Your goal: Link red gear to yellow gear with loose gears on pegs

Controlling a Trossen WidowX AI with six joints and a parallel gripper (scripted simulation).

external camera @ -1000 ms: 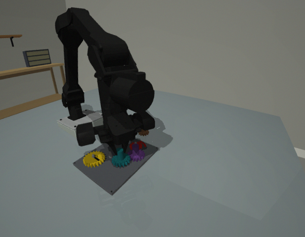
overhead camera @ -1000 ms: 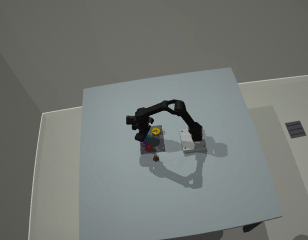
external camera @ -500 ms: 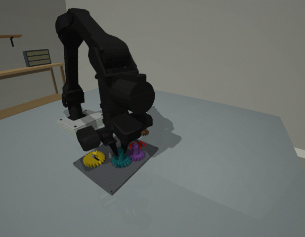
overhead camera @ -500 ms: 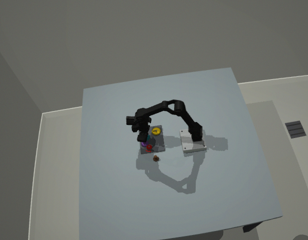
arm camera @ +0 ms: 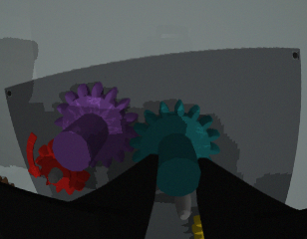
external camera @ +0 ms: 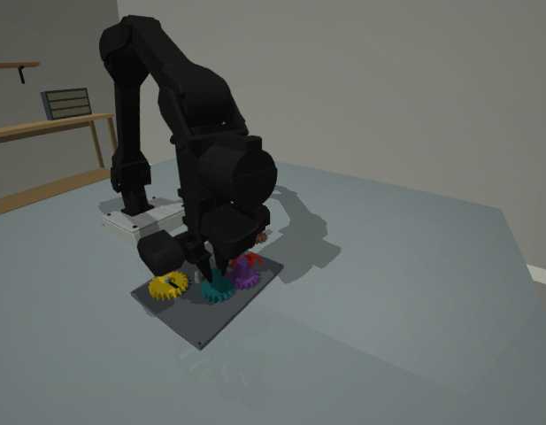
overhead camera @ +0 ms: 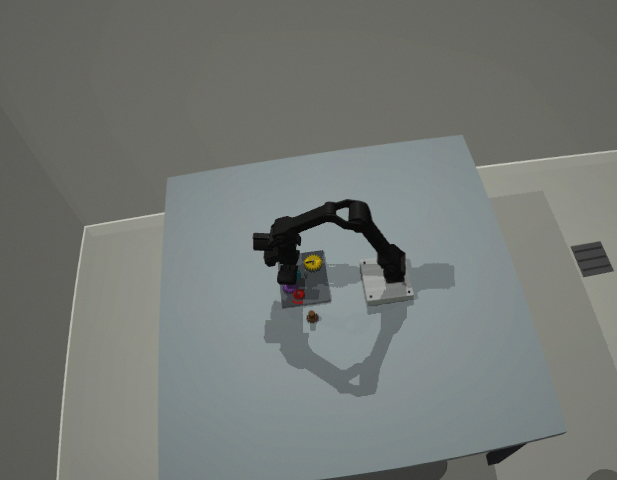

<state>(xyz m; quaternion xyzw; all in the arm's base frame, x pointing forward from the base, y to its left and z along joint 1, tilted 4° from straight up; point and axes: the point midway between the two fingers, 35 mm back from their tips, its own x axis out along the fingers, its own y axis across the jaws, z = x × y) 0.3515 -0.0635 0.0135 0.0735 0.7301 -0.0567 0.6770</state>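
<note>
My gripper tip is 1 cm above the teal gear. Round my gripper tip: red gear (1 cm behind, 8 cm to the left, 2 cm below); then yellow gear (7 cm behind, 4 cm to the right, 2 cm below); then purple gear (1 cm ahead, 5 cm to the left, 1 cm below).
</note>
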